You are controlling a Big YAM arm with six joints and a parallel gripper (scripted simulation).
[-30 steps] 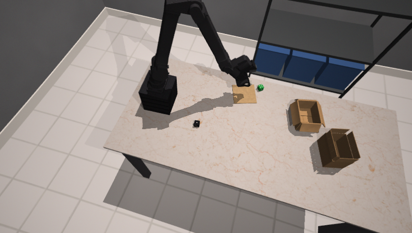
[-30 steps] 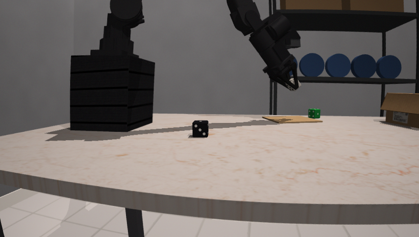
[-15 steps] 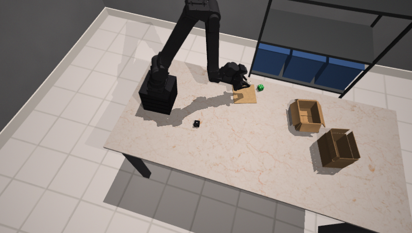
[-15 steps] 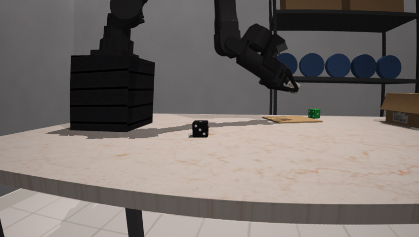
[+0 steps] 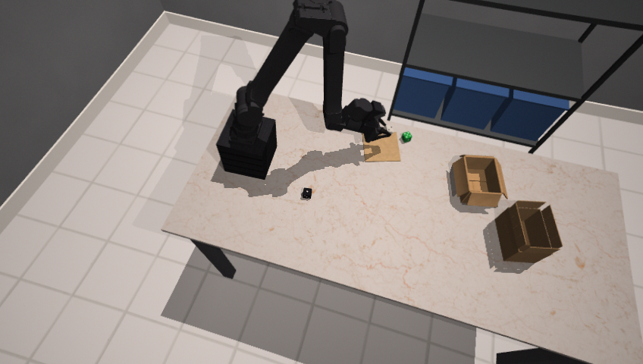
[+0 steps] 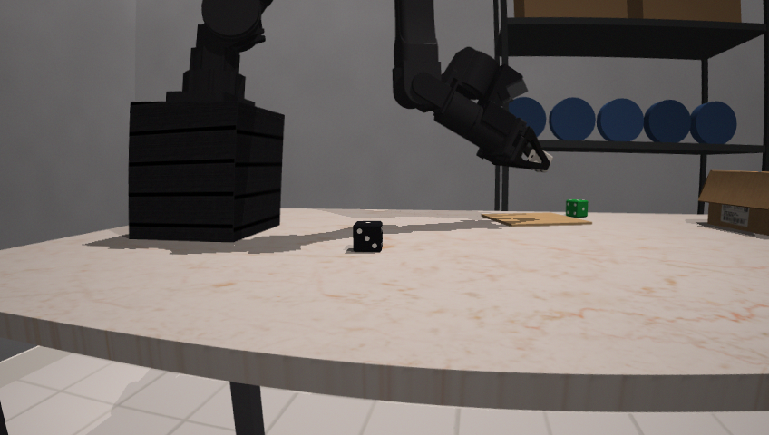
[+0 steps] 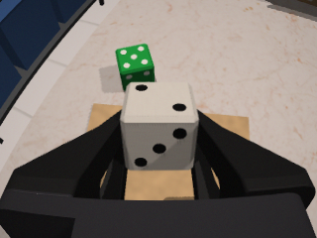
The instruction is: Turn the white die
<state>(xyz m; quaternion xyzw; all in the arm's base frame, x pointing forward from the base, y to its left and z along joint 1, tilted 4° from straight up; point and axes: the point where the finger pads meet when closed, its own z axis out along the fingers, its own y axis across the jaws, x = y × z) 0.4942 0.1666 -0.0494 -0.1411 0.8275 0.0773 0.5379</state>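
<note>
Right now the mat is 90 mm below my hand, 10 mm to the right of it and 10 mm behind it. Also, from my hand: black die 280 mm to the right, 250 mm behind, 80 mm below; then green die 80 mm below, 80 mm ahead, 50 mm to the left.
</note>
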